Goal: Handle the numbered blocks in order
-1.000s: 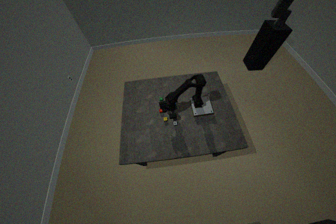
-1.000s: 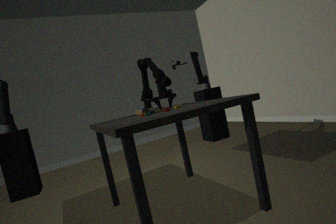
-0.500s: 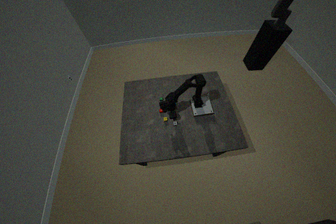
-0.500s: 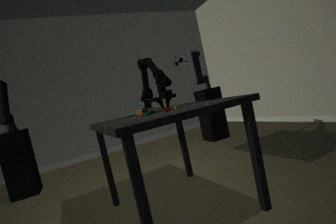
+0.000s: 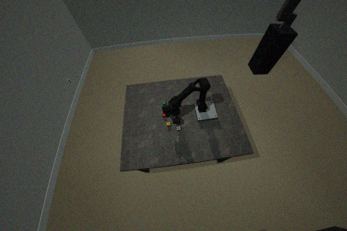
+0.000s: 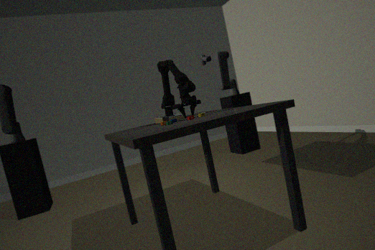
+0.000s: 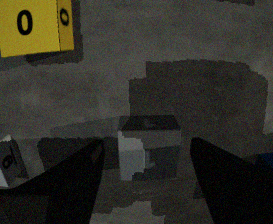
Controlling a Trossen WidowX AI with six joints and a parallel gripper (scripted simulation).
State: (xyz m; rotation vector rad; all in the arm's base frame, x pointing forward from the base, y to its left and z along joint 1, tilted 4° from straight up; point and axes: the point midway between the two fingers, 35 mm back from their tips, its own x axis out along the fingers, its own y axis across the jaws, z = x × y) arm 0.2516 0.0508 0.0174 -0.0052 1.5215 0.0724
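Right now my gripper tip is right at the grey block. Also, from my gripper tip: red block (100 mm ahead, 30 mm to the right); yellow block (70 mm ahead, 60 mm to the left); blue block (30 mm behind, 100 mm to the right).
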